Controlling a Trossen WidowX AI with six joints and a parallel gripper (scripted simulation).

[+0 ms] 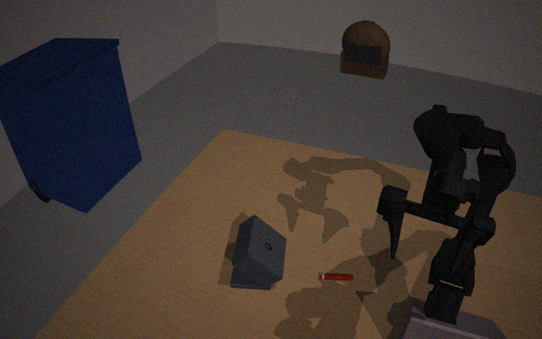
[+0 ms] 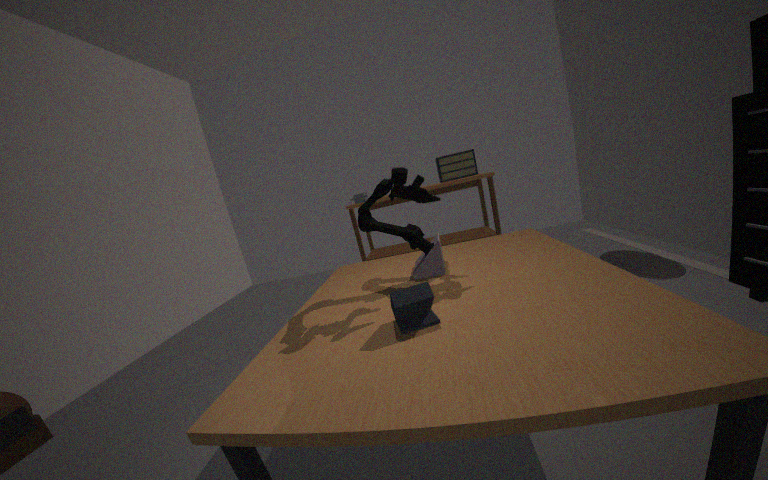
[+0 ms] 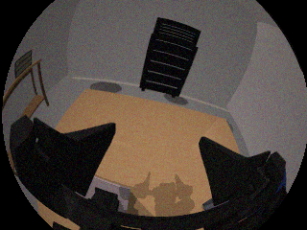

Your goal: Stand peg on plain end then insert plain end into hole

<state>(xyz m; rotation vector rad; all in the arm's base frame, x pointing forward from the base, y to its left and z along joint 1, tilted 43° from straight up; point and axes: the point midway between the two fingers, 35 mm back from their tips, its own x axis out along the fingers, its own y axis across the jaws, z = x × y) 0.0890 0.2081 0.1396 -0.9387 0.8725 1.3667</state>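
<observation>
Right now my gripper tip is 34 cm above the red peg, 20 cm to the left of it and 19 cm short of it. The rest, counted from my gripper tip: grey sloped panel: 35 cm ahead, 28 cm below, 17 cm to the right.
</observation>
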